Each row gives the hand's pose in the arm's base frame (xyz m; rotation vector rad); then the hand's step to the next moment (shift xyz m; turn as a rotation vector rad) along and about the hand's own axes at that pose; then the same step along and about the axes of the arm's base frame.
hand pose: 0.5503 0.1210 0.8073 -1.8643 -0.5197 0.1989
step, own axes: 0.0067 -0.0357 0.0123 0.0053 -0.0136 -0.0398
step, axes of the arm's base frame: -0.0078 0.0231 0.0296 0.0165 -0.0280 0.0272
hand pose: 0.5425 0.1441 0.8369 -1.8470 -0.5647 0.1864
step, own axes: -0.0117 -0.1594 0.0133 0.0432 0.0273 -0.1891
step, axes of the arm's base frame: -0.0613 0.0450 0.1412 0.1204 -0.1472 0.0470
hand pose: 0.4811 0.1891 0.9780 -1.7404 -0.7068 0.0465
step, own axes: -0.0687 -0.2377 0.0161 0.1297 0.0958 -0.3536
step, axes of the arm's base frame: -0.1646 0.0095 0.1852 0.2842 -0.2572 0.0639
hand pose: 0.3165 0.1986 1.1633 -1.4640 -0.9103 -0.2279
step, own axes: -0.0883 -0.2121 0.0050 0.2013 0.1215 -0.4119
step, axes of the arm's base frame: -0.1967 -0.0618 0.1014 0.3706 -0.2788 0.0994
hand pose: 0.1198 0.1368 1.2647 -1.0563 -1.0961 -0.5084
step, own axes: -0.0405 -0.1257 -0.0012 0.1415 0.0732 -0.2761
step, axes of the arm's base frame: -0.1144 -0.0634 0.0181 0.2447 -0.1896 0.0761
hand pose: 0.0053 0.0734 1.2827 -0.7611 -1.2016 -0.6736
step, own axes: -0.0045 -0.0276 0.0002 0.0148 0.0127 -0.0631
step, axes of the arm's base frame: -0.0232 -0.0156 0.0000 0.0486 -0.0447 0.0010
